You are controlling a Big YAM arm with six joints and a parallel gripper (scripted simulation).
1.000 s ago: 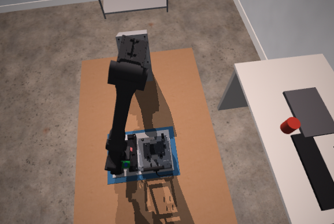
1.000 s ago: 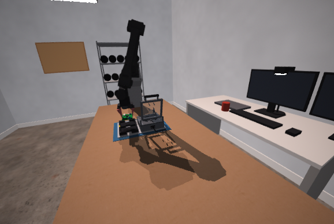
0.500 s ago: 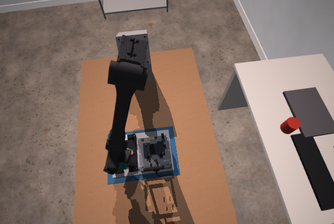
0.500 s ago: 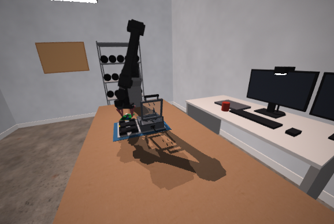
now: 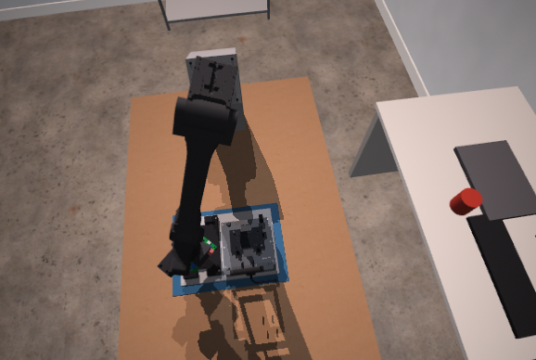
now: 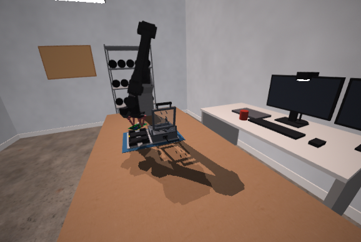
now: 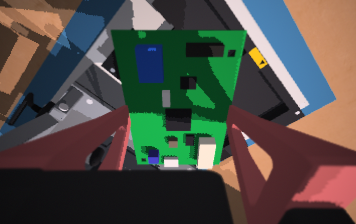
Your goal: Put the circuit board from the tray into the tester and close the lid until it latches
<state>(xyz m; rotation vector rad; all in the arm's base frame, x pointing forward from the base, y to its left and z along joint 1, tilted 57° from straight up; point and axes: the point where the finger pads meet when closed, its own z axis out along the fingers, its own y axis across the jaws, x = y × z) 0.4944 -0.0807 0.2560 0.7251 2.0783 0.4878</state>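
Right now the green circuit board is right at my hand. Also, from my hand: clear lid 170 mm to the left, 60 mm ahead, 60 mm above.
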